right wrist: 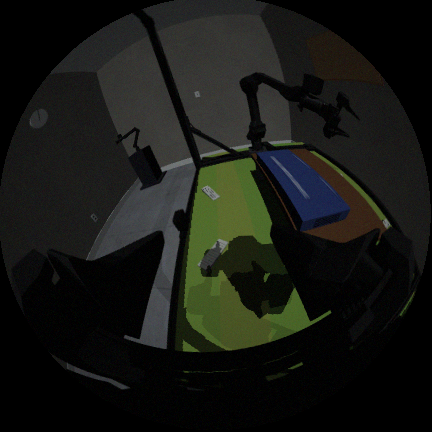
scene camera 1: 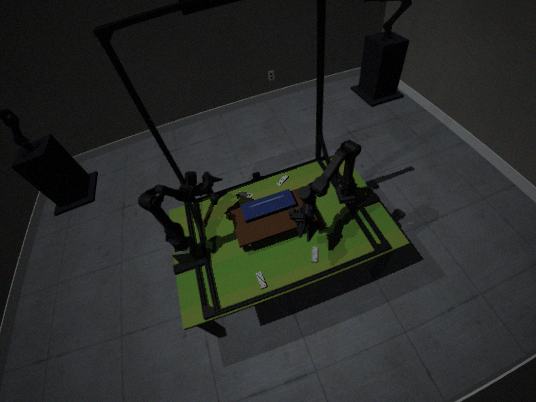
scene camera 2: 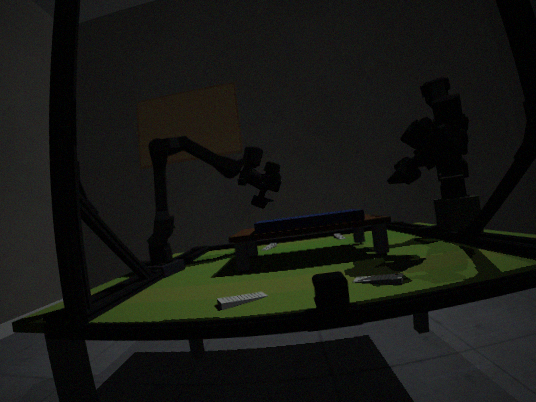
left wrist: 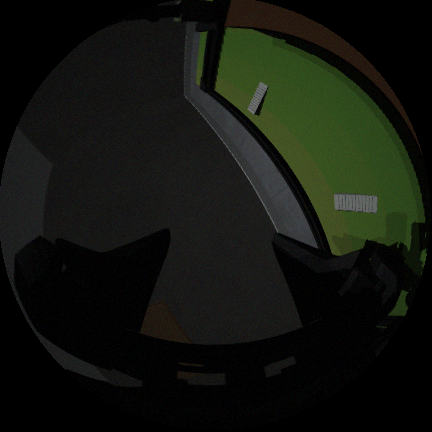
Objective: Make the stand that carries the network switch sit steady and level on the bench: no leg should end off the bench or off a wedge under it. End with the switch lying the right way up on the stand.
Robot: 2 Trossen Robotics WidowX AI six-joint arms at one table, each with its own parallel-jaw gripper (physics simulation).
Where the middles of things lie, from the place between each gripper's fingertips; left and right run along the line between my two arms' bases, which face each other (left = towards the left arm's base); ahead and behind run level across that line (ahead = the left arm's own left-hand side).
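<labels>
Counting from my left hand, I find the brown stand (scene camera 2: 245,243) 270 mm behind it, 70 mm to the right of it and 180 mm below it. The blue network switch (scene camera 2: 352,214) is also 70 mm to the right of my left hand, while being 330 mm behind it and 120 mm below it.
With the blue network switch as the reference, my right gripper is 180 mm to the right of it, 170 mm short of it and 80 mm above it. The brown stand, for its part, is 230 mm ahead of my right hand, 180 mm to the left of it and 150 mm below it.
</labels>
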